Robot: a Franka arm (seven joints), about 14 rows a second.
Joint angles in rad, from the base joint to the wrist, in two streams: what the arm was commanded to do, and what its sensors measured. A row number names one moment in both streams.
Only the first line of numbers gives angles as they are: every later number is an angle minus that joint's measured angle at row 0.
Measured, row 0:
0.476 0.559 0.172 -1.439 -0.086 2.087 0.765
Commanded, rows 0 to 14:
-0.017 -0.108 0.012 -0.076 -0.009 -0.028 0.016
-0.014 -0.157 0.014 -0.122 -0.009 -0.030 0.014
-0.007 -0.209 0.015 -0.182 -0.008 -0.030 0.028
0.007 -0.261 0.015 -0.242 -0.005 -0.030 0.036
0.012 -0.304 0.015 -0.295 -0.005 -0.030 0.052
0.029 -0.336 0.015 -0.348 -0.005 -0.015 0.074
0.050 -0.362 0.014 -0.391 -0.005 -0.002 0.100
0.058 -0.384 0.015 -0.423 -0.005 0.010 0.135
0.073 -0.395 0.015 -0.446 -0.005 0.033 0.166
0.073 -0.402 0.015 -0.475 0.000 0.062 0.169
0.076 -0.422 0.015 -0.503 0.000 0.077 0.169
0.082 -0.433 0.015 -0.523 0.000 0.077 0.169
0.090 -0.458 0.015 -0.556 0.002 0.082 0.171
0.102 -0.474 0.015 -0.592 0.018 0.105 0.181
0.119 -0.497 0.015 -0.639 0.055 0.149 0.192
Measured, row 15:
0.095 -0.420 0.015 -0.521 0.014 0.071 0.153
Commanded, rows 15 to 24:
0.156 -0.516 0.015 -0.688 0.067 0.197 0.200
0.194 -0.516 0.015 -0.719 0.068 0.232 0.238
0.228 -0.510 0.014 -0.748 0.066 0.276 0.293
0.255 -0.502 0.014 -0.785 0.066 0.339 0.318
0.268 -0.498 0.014 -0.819 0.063 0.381 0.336
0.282 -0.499 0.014 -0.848 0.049 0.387 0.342
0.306 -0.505 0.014 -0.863 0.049 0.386 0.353
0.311 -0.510 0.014 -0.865 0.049 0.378 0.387
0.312 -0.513 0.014 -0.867 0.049 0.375 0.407
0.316 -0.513 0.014 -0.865 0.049 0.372 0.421
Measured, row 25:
0.312 -0.479 0.017 -0.839 0.047 0.364 0.382
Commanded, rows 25 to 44:
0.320 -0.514 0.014 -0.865 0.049 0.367 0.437
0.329 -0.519 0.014 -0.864 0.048 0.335 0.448
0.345 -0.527 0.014 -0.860 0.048 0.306 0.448
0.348 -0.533 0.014 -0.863 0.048 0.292 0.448
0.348 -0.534 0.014 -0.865 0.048 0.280 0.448
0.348 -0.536 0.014 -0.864 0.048 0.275 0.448
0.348 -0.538 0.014 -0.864 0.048 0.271 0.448
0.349 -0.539 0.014 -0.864 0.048 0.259 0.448
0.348 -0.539 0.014 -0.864 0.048 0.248 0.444
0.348 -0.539 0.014 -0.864 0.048 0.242 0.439
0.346 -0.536 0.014 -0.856 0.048 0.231 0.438
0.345 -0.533 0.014 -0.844 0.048 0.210 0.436
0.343 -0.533 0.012 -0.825 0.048 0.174 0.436
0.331 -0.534 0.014 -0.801 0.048 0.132 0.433
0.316 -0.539 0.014 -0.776 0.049 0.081 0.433
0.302 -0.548 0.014 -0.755 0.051 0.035 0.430
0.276 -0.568 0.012 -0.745 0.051 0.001 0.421
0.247 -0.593 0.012 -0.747 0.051 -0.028 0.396
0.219 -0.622 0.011 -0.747 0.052 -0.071 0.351
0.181 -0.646 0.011 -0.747 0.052 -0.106 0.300
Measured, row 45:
0.242 -0.583 0.006 -0.737 0.046 -0.049 0.378
